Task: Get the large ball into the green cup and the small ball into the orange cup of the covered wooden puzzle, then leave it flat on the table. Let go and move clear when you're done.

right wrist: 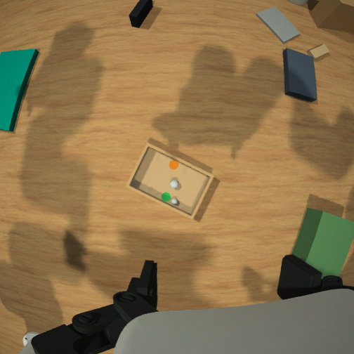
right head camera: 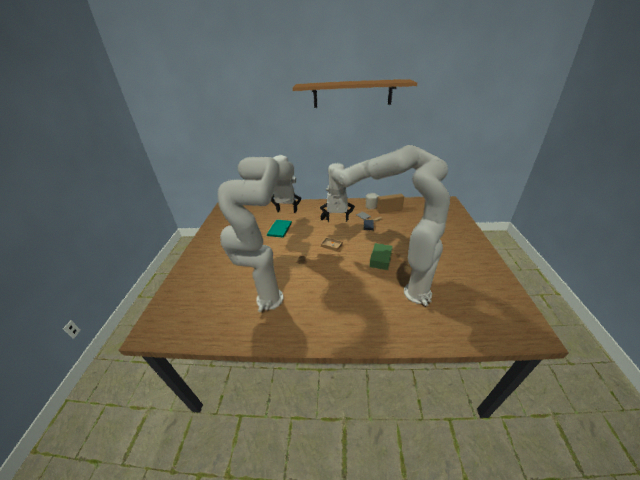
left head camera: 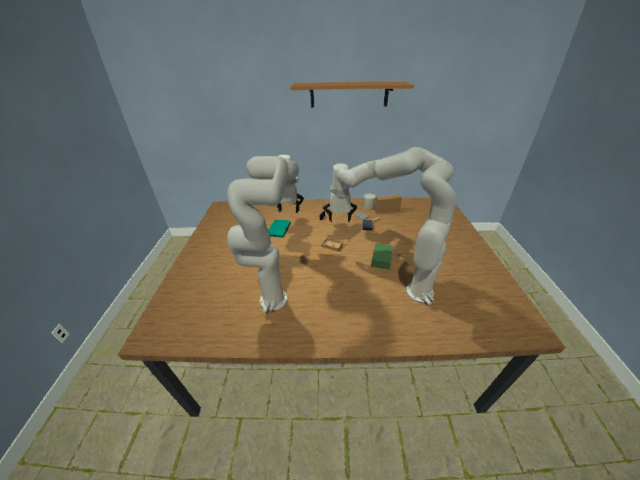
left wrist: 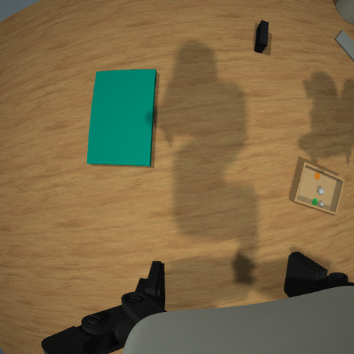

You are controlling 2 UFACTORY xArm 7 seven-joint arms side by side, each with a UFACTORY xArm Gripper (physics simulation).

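Places are measured from the left arm's base along level axes (x back, y right, z up), in metres.
Where they show: left gripper, fingertip midpoint: (right head camera: 287, 211) (left head camera: 288, 211); right gripper, fingertip midpoint: (right head camera: 337, 220) (left head camera: 339, 220); left arm's base at its link origin: (right head camera: 270, 299) (left head camera: 273, 299); right arm's base at its link origin: (right head camera: 417, 293) (left head camera: 419, 292).
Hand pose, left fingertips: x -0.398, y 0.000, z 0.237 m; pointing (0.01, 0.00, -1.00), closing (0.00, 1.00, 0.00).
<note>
Each offset is from my left fingertips to the centre of the thing.
The wooden puzzle @(dx -0.038, dy +0.225, dz -0.226 m) (left head camera: 324, 246) (right head camera: 324, 245) (left wrist: 298, 187) (right wrist: 139, 165) is a shallow tray flat on the table. In the right wrist view its orange cup (right wrist: 173, 164) is near the upper wall and its green cup (right wrist: 166, 197) near the lower wall. The large white ball (right wrist: 174, 184) (left wrist: 321, 191) lies between the cups. The small ball (right wrist: 174, 201) (left wrist: 321, 204) lies beside the green cup, outside it. A cover cannot be made out. My right gripper (left head camera: 340, 219) (right head camera: 337, 219) (right wrist: 221, 280) is open and empty above and behind the puzzle. My left gripper (left head camera: 288, 209) (right head camera: 286, 209) (left wrist: 228, 278) is open and empty, high at the left.
A teal book @(dx -0.166, dy -0.127, dz -0.230 m) (left head camera: 279, 227) (left wrist: 122, 117) lies left of the puzzle. A green block @(dx +0.052, dy +0.504, dz -0.213 m) (left head camera: 382, 256) (right wrist: 326, 240) stands to the right. A dark blue box (right wrist: 300, 75), a grey slab (right wrist: 278, 24) and a black block (right wrist: 141, 13) lie farther back, near a white cylinder @(dx -0.519, dy +0.447, dz -0.194 m) (left head camera: 369, 200) and a brown box @(dx -0.466, dy +0.563, dz -0.184 m) (left head camera: 388, 204).
</note>
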